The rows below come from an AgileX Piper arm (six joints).
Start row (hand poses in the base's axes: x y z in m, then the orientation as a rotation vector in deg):
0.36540, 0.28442, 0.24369, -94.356, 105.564, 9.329
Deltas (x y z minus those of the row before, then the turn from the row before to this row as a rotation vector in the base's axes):
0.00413, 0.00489, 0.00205, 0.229, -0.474, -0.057
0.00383, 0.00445, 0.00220, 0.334, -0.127, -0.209
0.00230, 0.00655, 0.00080, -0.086, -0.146, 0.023
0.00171, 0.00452, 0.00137, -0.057, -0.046, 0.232
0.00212, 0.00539, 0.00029, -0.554, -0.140, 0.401
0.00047, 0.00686, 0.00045, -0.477, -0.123, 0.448
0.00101, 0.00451, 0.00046, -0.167, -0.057, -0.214
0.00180, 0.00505, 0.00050, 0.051, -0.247, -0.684
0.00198, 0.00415, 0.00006, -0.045, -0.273, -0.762
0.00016, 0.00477, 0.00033, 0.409, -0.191, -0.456
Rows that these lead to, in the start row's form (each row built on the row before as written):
0.36953, 0.28931, 0.24574, -94.050, 105.173, 9.107
0.37336, 0.29376, 0.24794, -93.599, 105.123, 9.207
0.37566, 0.30031, 0.24874, -93.650, 105.026, 9.017
0.37737, 0.30483, 0.25011, -93.898, 104.828, 9.029
0.37949, 0.31022, 0.25040, -94.626, 104.602, 8.592
0.37996, 0.31708, 0.25085, -95.347, 104.320, 8.257
0.38097, 0.32159, 0.25131, -95.250, 104.510, 7.967
0.38277, 0.32664, 0.25181, -94.523, 104.859, 7.506
0.38475, 0.33079, 0.25187, -93.781, 105.280, 6.904
0.38491, 0.33556, 0.25220, -93.032, 105.360, 6.913

